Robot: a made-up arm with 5 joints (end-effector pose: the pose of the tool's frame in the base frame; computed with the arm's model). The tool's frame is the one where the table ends. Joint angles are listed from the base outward.
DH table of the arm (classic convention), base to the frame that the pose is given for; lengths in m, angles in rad. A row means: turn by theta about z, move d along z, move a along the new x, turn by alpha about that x. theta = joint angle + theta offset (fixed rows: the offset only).
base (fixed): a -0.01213, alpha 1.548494, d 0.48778, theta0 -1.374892
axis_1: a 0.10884, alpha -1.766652, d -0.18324, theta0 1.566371
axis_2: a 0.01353, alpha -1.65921, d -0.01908, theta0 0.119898
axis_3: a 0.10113, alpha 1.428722, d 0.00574, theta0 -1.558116
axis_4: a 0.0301, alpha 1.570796, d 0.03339, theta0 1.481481
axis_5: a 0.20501, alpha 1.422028, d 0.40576, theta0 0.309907
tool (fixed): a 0, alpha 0, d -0.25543, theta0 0.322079
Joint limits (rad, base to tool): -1.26..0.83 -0.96..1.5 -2..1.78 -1.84..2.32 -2.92..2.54
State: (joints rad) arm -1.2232 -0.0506 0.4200 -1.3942 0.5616
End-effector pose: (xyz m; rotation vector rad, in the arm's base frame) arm -0.1146 0.2721 0.7329 0.7010 -0.4815 1.6073
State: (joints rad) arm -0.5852 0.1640 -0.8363 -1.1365 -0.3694
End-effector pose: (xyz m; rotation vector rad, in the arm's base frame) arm -0.2067 0.2967 0.2887 -0.1014 0.2581 1.7341
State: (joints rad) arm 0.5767 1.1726 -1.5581 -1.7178 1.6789
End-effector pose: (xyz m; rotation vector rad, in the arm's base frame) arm 0.3177 0.1599 0.9642 0.6871 -1.1839 -0.3240
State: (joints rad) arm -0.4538 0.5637 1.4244 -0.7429 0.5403
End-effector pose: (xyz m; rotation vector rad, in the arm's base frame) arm 0.2724 0.2427 1.0718 1.6008 0.2178 0.9501
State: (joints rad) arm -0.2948 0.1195 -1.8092 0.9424 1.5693
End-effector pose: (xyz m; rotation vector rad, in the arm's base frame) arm 0.1243 -0.1142 0.0298 -0.4802 1.2308 -1.0670
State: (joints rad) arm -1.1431 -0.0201 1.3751 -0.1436 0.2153
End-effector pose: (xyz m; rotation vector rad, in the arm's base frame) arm 0.4533 -0.2214 1.0333 2.3373 -0.1778 0.4064
